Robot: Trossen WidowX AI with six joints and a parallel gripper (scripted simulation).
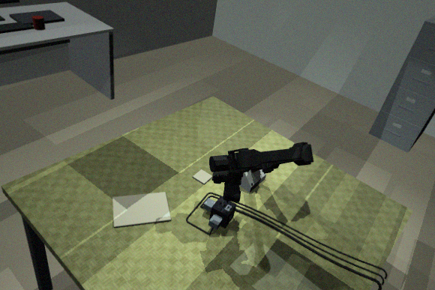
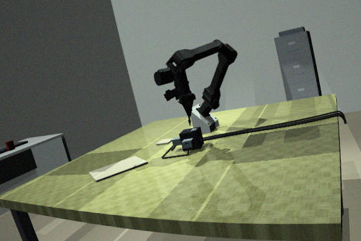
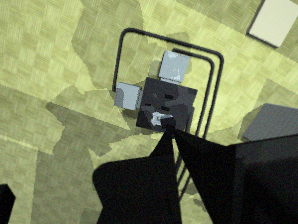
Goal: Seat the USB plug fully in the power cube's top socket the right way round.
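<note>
Right now my gripper tip is 2 cm above the grey USB plug. Round my gripper tip: white card: 24 cm to the right, 13 cm below, 9 cm behind; then white sheet: 25 cm to the right, 24 cm ahead, 13 cm below.
</note>
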